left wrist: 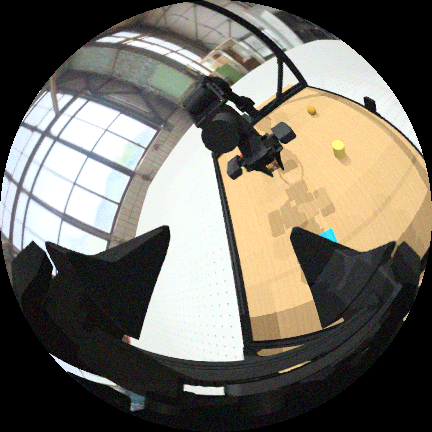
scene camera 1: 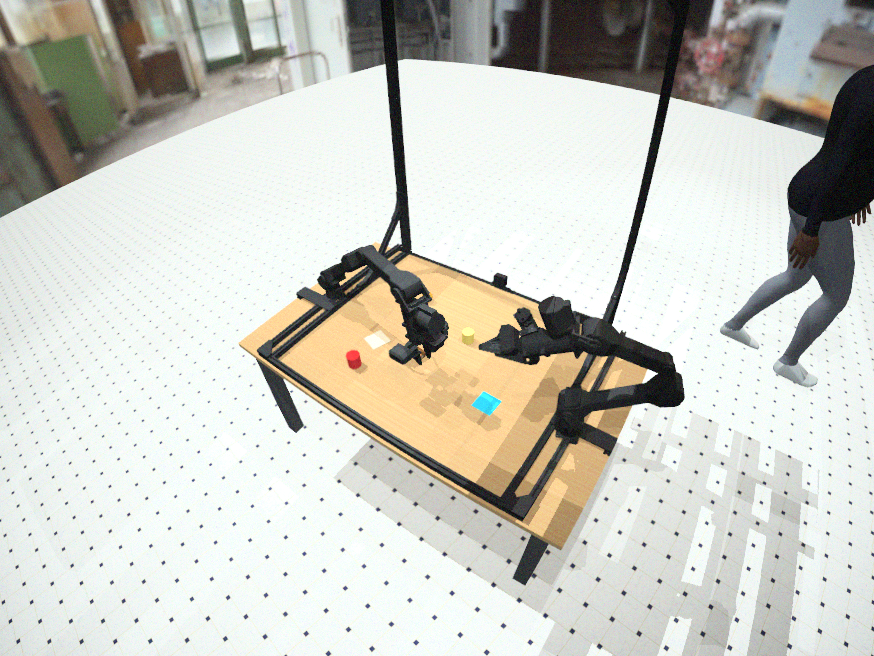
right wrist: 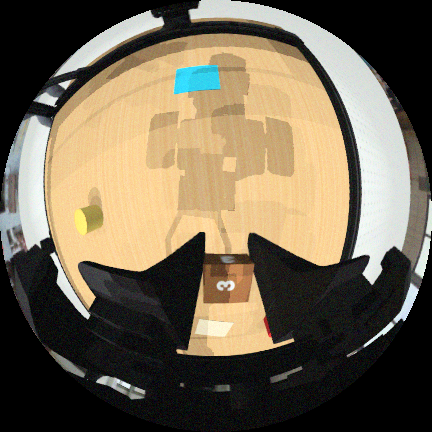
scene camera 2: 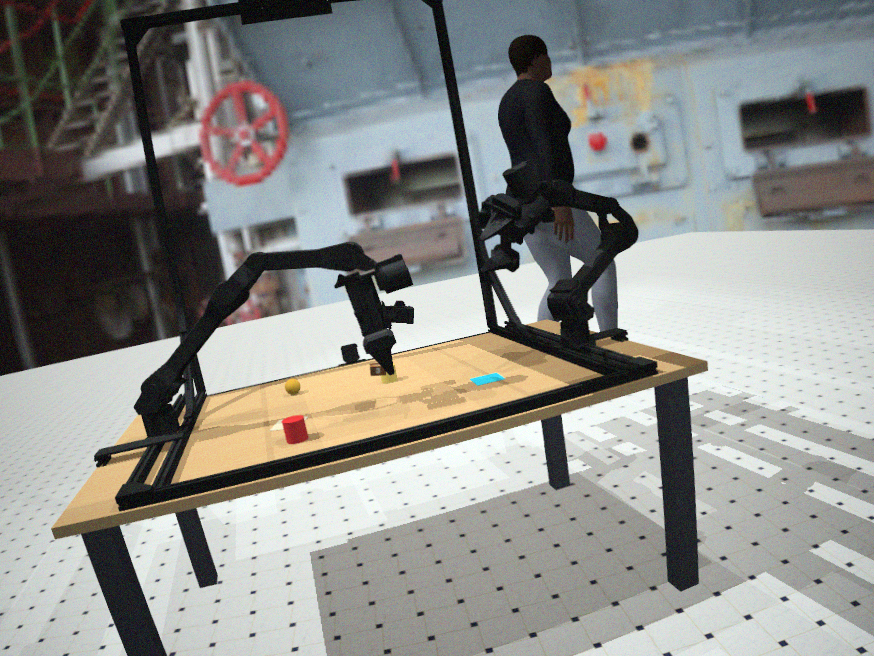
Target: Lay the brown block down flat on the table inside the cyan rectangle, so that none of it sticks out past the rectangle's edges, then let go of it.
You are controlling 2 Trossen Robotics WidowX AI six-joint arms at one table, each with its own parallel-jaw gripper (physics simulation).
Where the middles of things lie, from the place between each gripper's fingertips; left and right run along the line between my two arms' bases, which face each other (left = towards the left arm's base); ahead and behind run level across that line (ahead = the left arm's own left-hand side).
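With respect to the cyan rectangle (right wrist: pixel 202 77), my right gripper is 70 mm above it, 30 mm past it and 200 mm to the right of it.
The cyan rectangle is 27 cm below my left hand, 2 cm to the right of it and 5 cm behind it.
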